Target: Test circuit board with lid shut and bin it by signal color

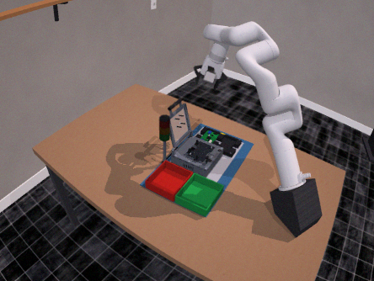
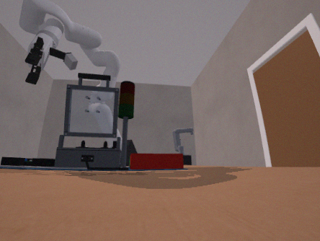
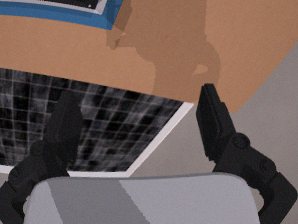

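The green circuit board lies 5 cm behind my hand, 6 cm to the left of it and 27 cm below it. Round my hand: tester lid 6 cm ahead, 20 cm to the left, 11 cm below; black latch block 10 cm behind, 30 cm to the left, 21 cm below; tester plate 5 cm behind, 23 cm to the left, 22 cm below.
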